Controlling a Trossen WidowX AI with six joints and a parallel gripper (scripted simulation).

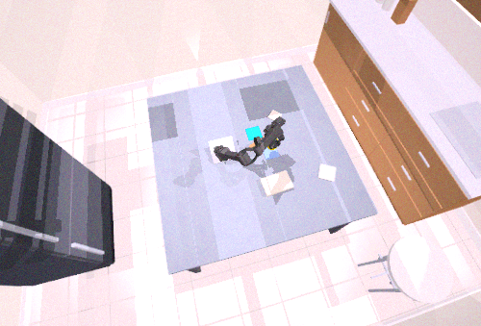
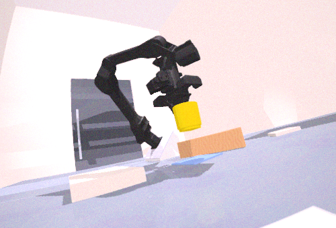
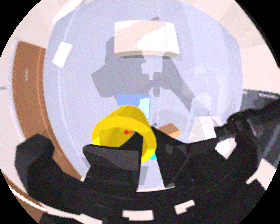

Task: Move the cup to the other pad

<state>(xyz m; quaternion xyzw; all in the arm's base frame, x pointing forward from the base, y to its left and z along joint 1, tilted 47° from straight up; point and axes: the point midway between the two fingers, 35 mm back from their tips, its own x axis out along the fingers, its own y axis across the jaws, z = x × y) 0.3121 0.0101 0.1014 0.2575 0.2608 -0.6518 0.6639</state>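
The wooden bar lies 9 cm to the left of my gripper tip, 9 cm below it and 1 cm behind it. From my gripper tip the other things lie so: pale blue pad 12 cm below, 3 cm ahead; then block 23 cm to the right, 10 cm below, 1 cm behind; then yellow cup 2 cm ahead.
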